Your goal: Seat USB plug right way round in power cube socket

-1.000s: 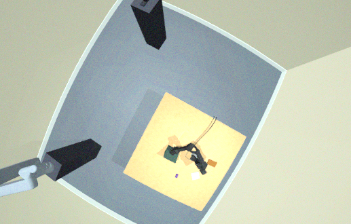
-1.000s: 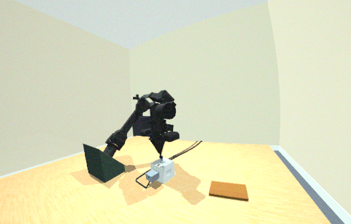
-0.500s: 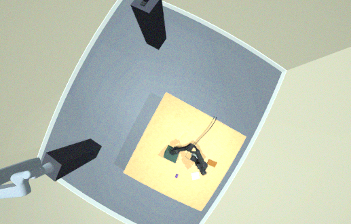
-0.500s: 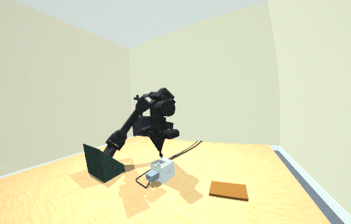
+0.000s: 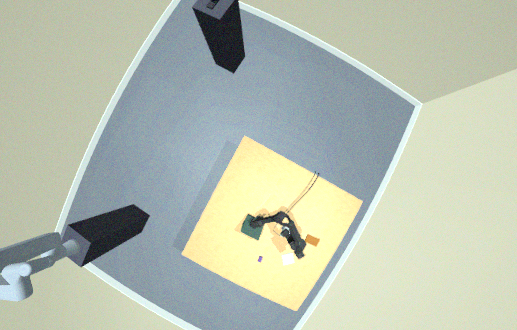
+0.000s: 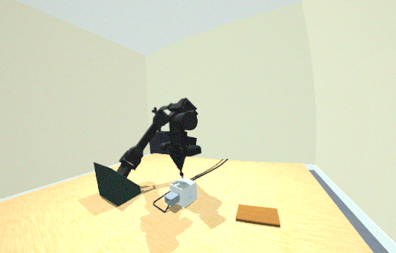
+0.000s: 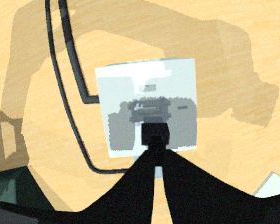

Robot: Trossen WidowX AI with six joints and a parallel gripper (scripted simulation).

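Right now the dark USB plug is 2 cm below my gripper tip. The rest, counted from my gripper tip: purple object 5 cm behind, 39 cm to the right, 13 cm below; pale flat patch 18 cm ahead, 26 cm to the right, 13 cm below; flat orange pad 28 cm ahead, 2 cm to the left, 13 cm below.
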